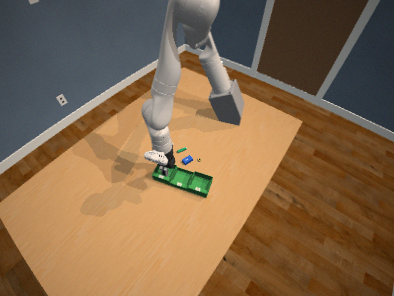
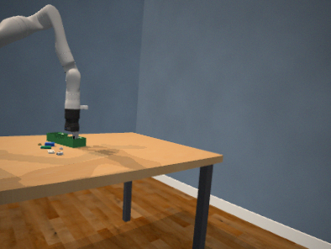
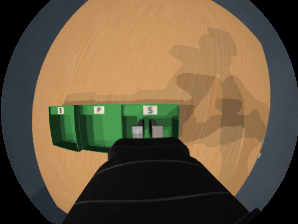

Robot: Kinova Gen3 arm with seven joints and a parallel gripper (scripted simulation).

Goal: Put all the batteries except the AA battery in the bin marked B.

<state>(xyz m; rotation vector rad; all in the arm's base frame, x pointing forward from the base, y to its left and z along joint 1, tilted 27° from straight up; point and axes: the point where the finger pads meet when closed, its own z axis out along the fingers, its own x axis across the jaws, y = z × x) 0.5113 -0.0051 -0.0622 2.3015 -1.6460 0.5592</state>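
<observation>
The green three-part bin lies 3 cm behind my hand, 7 cm to the left of it and 1 cm below it. Also, from my hand: green cylinder battery: 16 cm behind, 3 cm to the right, 3 cm below; washer-like part: 9 cm behind, 6 cm to the right, 3 cm below; blue battery: 13 cm behind, 3 cm to the left, 3 cm below.
</observation>
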